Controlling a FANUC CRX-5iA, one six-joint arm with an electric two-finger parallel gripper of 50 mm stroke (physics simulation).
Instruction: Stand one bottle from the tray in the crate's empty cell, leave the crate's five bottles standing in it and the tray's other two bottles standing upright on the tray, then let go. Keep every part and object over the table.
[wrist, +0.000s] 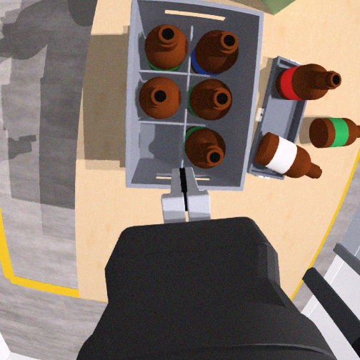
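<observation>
My gripper (182, 180) is shut and empty, at the crate's lower wall in the wrist view. The grey crate (252, 100) holds five brown bottles (166, 47) (215, 52) (160, 97) (210, 100) (205, 147), standing. Its lower left cell (155, 145) is empty. The grey tray (276, 117) is right of the crate. A red-banded bottle (302, 82) appears to stand at the tray's upper end. A white-banded bottle (284, 153) appears to lie tipped across its lower end, neck to the lower right. A green-banded bottle (337, 132) appears to lie on its side right of the tray, its neck reaching the view's edge.
The wooden table (125, 240) lies under the crate and tray, with its left edge beyond the crate's shadow. Part of a green object (276, 5) shows at the top. Yellow floor lines (45, 286) run beyond the table. Dark bars (330, 305) show at the lower right.
</observation>
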